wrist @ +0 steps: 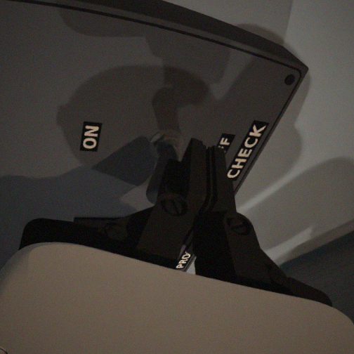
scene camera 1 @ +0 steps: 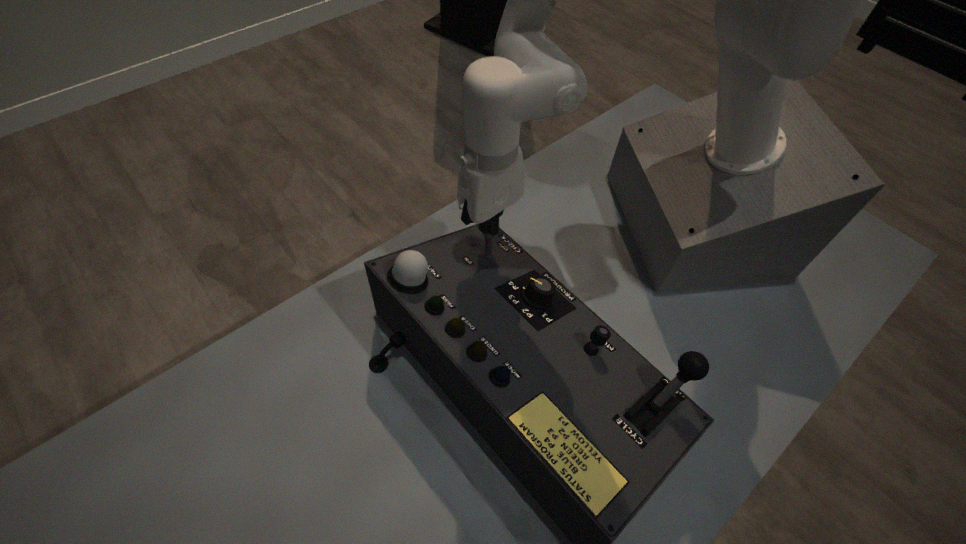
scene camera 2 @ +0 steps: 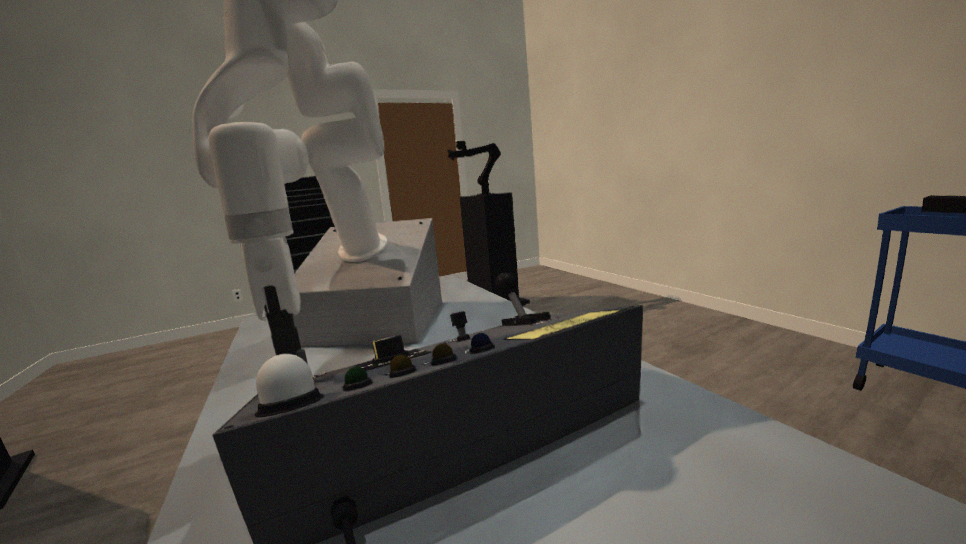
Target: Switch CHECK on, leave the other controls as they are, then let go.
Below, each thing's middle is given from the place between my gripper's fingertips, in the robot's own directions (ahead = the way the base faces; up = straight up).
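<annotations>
Here is the control box [scene camera 2: 338, 450], 14 cm ahead of my hand and 17 cm to the left of it, and 3 cm below it. The cycle lever [scene camera 1: 692, 365] is 6 cm ahead of my hand and 37 cm to the left of it.
</annotations>
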